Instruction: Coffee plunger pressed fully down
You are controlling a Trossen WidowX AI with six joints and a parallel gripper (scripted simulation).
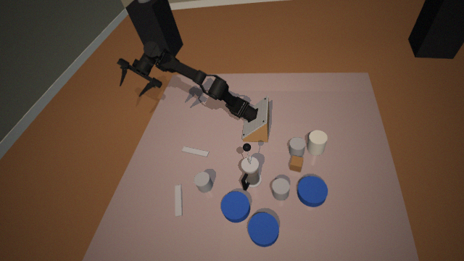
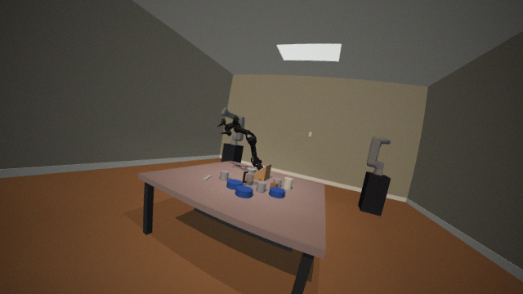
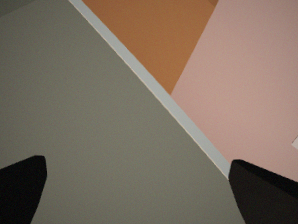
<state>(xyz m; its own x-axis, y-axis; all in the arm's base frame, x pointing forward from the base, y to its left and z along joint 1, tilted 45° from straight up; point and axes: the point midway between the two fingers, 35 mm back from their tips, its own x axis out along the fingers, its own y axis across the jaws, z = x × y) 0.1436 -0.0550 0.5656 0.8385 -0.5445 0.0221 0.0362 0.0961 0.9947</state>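
The coffee press is 12 cm ahead of my gripper tip, 50 cm to the left of it and 28 cm below it. Also, from my gripper tip: white cylinder 11 cm behind, 77 cm to the left, 36 cm below; then brown cube 1 cm ahead, 69 cm to the left, 39 cm below.
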